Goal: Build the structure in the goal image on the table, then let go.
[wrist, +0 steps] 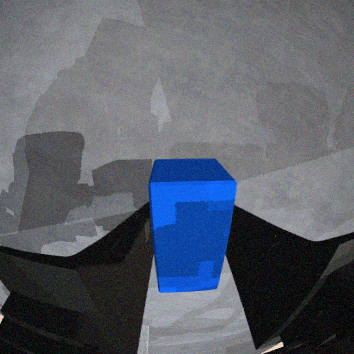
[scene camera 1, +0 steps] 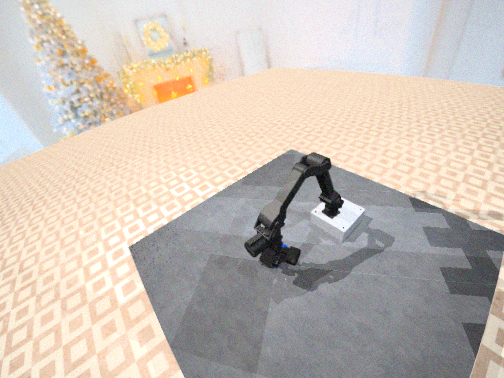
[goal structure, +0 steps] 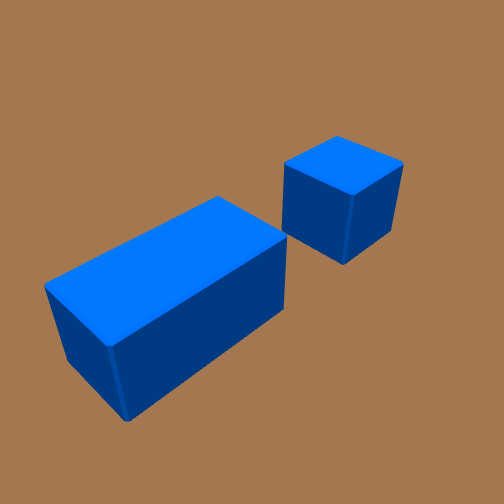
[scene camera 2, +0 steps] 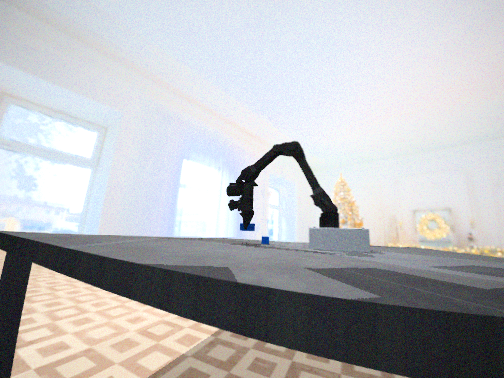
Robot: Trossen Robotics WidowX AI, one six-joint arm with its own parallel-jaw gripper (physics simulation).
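Where they show: gripper, between the fingertips: (wrist: 185, 208) (scene camera 2: 245, 229); arm's base, origin of its link: (scene camera 1: 330, 212) (scene camera 2: 330, 229).
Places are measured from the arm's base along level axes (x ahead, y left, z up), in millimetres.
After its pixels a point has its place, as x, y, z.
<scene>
My gripper (scene camera 1: 277, 260) {359, 37, -11} (scene camera 2: 246, 224) {359, 37, -11} (wrist: 185, 208) {359, 37, -11} points down and is shut on a long blue block (scene camera 2: 251, 227) {328, 39, -2} (wrist: 192, 242) {358, 36, 16}. In the wrist view the block sits between the two black fingers, one finger against each side. In scene camera 2 it hangs level above the table. A second blue block (scene camera 2: 265, 240) {277, -3, -56} rests on the table, lower and to the right of the held one, towards the arm's base. In scene camera 1 a small patch of blue shows beside the gripper; which block it belongs to I cannot tell.
The arm stands on a pale box-shaped base (scene camera 1: 344, 222) {4, 82, 0} (scene camera 2: 339, 239) {-49, 105, -36} on the dark grey table (scene camera 1: 225, 310) {621, 60, -71} (scene camera 2: 200, 255) {105, 543, -72}. The table's edges show in both scene views. Shadows of the arm fall across the table top.
</scene>
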